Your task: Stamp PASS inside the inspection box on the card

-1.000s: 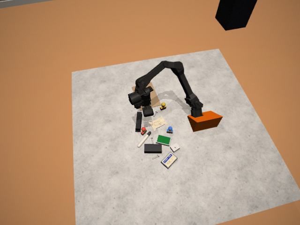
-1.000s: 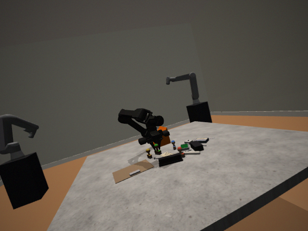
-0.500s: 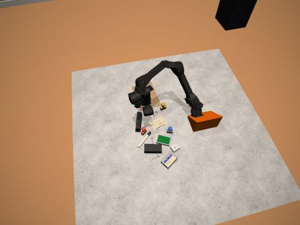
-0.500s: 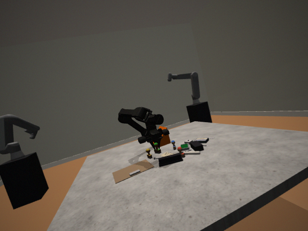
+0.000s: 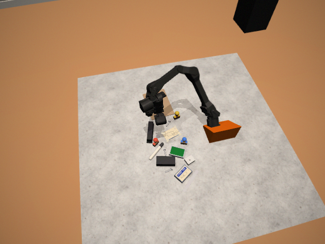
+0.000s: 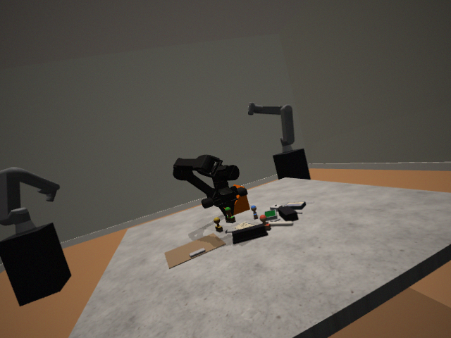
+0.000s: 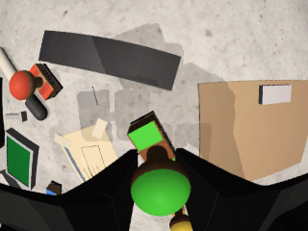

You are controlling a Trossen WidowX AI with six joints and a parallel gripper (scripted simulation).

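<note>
The green ink pad is 21 cm to the left of my gripper tip, 8 cm below it and 6 cm behind it. From my gripper tip the other things lie so: cream card 9 cm below, 8 cm to the left, 6 cm behind; green-knobbed stamp right at my gripper tip; black bar 7 cm below, 7 cm ahead, 4 cm to the left.
</note>
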